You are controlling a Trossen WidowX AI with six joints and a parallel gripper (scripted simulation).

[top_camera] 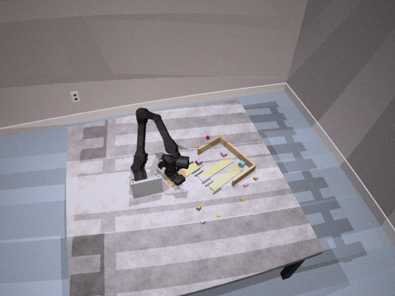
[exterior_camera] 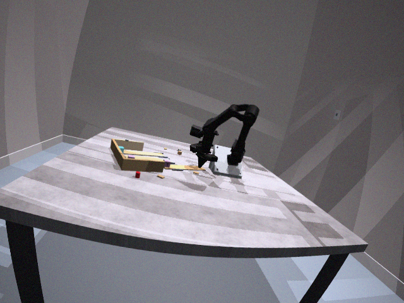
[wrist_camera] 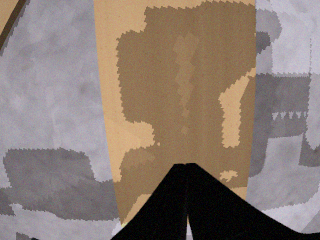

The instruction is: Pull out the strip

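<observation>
The orange-brown strip lies 9 cm ahead of my gripper tip and 3 cm to the left of it. From my gripper tip the other things lie so: red cylinder 33 cm ahead, 25 cm to the left, 1 cm above.
</observation>
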